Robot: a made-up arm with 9 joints.
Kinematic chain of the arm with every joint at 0, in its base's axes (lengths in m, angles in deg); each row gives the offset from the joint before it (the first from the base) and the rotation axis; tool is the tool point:
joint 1: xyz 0 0 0.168 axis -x
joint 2: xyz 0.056 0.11 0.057 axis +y
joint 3: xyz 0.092 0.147 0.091 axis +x
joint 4: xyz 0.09 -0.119 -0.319 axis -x
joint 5: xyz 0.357 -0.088 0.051 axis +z
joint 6: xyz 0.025 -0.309 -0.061 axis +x
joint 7: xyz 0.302 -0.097 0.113 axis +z
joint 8: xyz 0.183 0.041 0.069 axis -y
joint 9: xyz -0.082 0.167 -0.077 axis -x
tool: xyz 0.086 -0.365 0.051
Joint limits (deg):
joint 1: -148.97..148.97
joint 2: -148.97..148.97
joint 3: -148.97..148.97
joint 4: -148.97..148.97
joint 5: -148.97..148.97
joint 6: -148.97..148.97
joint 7: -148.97..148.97
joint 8: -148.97..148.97
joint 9: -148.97..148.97
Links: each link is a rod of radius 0.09 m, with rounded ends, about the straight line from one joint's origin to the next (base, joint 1, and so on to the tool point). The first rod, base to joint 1, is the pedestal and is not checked.
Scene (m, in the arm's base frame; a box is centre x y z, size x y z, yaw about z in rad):
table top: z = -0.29
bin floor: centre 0.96 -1.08 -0.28 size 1 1.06 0.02 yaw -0.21
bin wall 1: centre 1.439 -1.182 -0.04 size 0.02 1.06 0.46 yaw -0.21
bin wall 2: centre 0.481 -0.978 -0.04 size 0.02 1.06 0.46 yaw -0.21
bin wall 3: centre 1.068 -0.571 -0.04 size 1 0.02 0.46 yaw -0.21
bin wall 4: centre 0.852 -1.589 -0.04 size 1 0.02 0.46 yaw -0.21
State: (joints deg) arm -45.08 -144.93 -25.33 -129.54 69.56 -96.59 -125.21 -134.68 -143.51
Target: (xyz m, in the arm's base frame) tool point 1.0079 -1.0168 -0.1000
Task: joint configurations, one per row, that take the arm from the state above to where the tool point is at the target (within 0.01 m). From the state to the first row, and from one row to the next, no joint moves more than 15 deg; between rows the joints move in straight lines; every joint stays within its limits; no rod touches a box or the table.
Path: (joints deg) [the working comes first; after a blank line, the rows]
Joints at the target: -83.33 -75.03 -2.29 -148.97 46.35 -53.72 -143.90 -148.97 -148.97
Straight joint move there: touches bin wall 2.

1: -48.57 -132.43 -18.33 -133.43 64.04 -88.51 -129.62 -137.41 -144.01
2: -52.07 -119.92 -11.33 -137.31 58.52 -80.43 -134.04 -140.15 -144.51
3: -55.56 -107.42 -4.32 -141.20 53.00 -72.35 -138.45 -142.88 -145.01
4: -59.06 -94.91 2.68 -145.08 47.48 -64.27 -142.87 -145.62 -145.51
5: -62.55 -82.41 9.68 -148.97 41.96 -56.19 -147.28 -148.35 -146.01
6: -72.94 -78.72 3.70 -148.97 44.16 -54.95 -145.59 -148.66 -147.49
7: -83.33 -75.03 -2.29 -148.97 46.35 -53.72 -143.90 -148.97 -148.97

